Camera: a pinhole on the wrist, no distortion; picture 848 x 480 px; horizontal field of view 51.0 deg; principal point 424.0 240.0 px. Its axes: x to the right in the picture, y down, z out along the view. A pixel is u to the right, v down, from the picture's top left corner.
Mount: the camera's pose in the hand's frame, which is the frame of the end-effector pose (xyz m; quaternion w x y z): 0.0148 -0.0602 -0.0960 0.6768 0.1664 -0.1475 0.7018
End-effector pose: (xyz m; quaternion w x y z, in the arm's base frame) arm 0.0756 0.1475 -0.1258 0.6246 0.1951 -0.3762 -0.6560
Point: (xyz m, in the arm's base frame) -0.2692 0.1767 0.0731
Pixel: 796 161
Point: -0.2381 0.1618 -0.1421
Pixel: 402 238
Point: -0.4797 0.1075 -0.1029
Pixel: 342 108
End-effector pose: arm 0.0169 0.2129 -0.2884 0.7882 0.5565 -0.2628 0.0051
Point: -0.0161 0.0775 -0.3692
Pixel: 614 429
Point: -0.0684 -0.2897 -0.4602
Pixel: 425 297
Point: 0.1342 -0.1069 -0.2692
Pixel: outside the picture
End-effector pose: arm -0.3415 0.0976 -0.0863 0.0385 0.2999 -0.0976 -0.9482
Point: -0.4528 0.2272 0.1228
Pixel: 783 420
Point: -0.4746 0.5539 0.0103
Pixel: 48 321
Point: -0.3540 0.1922 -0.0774
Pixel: 618 420
